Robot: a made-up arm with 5 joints.
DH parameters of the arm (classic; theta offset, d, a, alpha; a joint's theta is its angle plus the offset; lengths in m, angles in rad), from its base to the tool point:
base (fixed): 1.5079 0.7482 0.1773 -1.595
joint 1: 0 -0.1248 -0.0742 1.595
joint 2: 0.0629 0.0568 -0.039 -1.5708
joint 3: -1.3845 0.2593 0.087 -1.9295
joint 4: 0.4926 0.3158 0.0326 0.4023
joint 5: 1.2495 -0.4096 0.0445 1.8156
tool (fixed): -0.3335 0.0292 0 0
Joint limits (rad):
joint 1: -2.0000..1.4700
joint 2: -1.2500..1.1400
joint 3: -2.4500..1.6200
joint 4: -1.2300..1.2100
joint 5: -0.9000..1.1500
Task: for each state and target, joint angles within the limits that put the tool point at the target. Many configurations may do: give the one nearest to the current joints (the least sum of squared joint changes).
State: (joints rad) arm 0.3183 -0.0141 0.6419 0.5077 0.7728
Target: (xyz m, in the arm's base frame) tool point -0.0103 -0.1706 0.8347
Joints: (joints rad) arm 0.1592 0.5083 0.7800 1.1331 0.8969
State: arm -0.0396 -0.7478 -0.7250 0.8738 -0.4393
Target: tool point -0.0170 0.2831 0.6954
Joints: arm -0.1635 -1.0686 -0.7689 1.2100 -0.2668
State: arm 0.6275 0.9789 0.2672 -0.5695 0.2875
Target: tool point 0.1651 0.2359 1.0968
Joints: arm 0.8327 1.0714 0.1282 -0.7604 0.2420
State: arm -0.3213 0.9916 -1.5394 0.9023 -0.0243
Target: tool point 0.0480 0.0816 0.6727
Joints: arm -0.2728 0.4453 -2.2859 0.1480 0.3411
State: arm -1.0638 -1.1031 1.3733 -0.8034 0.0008
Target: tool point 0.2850 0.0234 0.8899
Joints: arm -1.9112 -1.2500 1.5904 -1.2195 0.3817
